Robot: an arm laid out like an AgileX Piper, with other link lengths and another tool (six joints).
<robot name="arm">
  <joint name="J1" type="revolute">
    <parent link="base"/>
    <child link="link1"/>
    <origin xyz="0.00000 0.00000 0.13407" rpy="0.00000 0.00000 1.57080"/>
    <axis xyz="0 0 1"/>
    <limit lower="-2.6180" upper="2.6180"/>
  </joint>
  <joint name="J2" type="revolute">
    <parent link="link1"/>
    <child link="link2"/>
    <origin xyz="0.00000 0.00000 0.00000" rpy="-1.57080 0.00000 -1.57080"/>
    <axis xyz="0 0 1"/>
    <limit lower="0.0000" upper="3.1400"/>
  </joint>
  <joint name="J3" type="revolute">
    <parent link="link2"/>
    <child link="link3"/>
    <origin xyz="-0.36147 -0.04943 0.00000" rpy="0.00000 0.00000 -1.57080"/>
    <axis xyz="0 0 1"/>
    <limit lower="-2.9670" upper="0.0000"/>
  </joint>
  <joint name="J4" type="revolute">
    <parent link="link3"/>
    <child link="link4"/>
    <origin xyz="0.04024 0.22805 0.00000" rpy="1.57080 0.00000 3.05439"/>
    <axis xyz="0 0 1"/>
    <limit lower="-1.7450" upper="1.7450"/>
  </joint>
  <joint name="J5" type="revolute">
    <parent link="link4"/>
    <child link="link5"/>
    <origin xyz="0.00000 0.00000 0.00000" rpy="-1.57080 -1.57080 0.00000"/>
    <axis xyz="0 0 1"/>
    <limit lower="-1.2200" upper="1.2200"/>
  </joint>
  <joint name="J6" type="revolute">
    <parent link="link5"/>
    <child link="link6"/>
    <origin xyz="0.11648 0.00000 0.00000" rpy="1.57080 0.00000 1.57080"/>
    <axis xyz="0 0 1"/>
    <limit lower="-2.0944" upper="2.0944"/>
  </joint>
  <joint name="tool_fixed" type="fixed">
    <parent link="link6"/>
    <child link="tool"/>
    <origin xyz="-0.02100 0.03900 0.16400" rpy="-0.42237 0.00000 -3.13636"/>
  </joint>
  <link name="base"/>
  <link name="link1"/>
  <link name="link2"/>
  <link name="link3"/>
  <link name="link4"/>
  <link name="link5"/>
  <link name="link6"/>
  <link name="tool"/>
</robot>
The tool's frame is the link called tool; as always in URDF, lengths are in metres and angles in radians.
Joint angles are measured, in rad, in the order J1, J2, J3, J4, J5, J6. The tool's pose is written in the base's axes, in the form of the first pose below.
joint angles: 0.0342 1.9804 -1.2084 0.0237 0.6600 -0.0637
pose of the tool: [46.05 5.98 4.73], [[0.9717 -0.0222 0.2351], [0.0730 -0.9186 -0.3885], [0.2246 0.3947 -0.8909]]
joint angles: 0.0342 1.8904 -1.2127 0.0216 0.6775 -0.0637
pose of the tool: [46.34 5.96 8.86], [[0.9515 -0.0510 0.3034], [0.0742 -0.9191 -0.3870], [0.2986 0.3908 -0.8707]]
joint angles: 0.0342 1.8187 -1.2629 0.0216 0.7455 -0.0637
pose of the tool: [46.55 6.00 13.07], [[0.9339 -0.0707 0.3504], [0.0746 -0.9202 -0.3844], [0.3496 0.3851 -0.8541]]
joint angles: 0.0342 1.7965 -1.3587 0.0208 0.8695 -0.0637
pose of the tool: [46.49 6.04 15.88], [[0.9358 -0.0659 0.3463], [0.0771 -0.9204 -0.3834], [0.3440 0.3854 -0.8562]]
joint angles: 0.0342 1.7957 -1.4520 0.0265 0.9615 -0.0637
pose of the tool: [46.98 6.22 18.07], [[0.9351 -0.0663 0.3481], [0.0753 -0.9228 -0.3780], [0.3462 0.3796 -0.8579]]
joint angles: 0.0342 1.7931 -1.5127 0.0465 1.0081 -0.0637
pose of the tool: [47.51 6.71 19.85], [[0.9296 -0.0748 0.3608], [0.0654 -0.9301 -0.3614], [0.3626 0.3596 -0.8598]]
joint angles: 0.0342 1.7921 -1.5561 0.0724 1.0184 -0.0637
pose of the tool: [48.41 7.33 21.45], [[0.9173 -0.0898 0.3880], [0.0518 -0.9391 -0.3398], [0.3949 0.3318 -0.8567]]
